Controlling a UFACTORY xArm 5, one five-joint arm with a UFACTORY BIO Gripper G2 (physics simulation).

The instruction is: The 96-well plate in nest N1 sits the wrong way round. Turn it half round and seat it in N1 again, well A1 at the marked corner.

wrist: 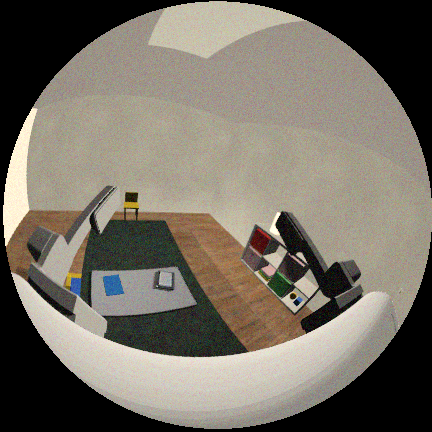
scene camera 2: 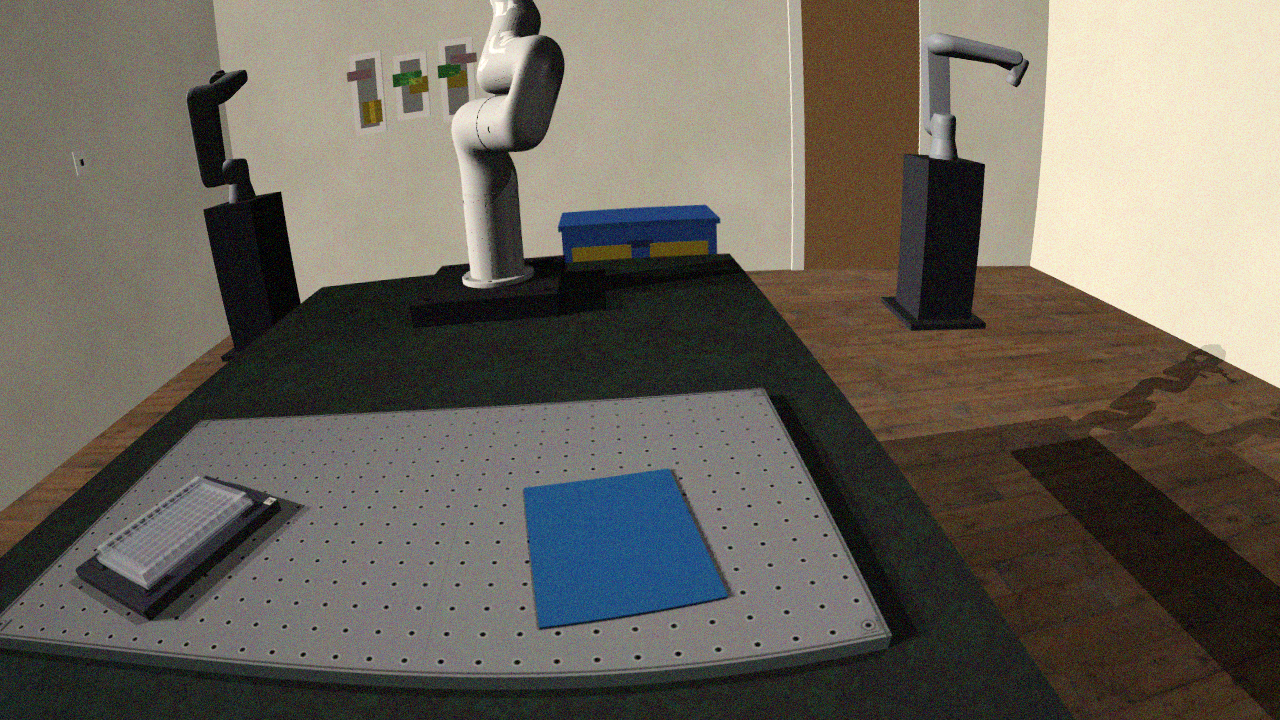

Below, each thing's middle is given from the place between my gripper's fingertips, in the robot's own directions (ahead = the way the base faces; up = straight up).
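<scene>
Clear 96-well plate (scene camera 2: pixel 155 544): well ahead of my hand, a good way to the right of it, well below it. Blue sheet (scene camera 2: pixel 608 548): far ahead of my hand, a good bit to the left of it, far below it.
</scene>
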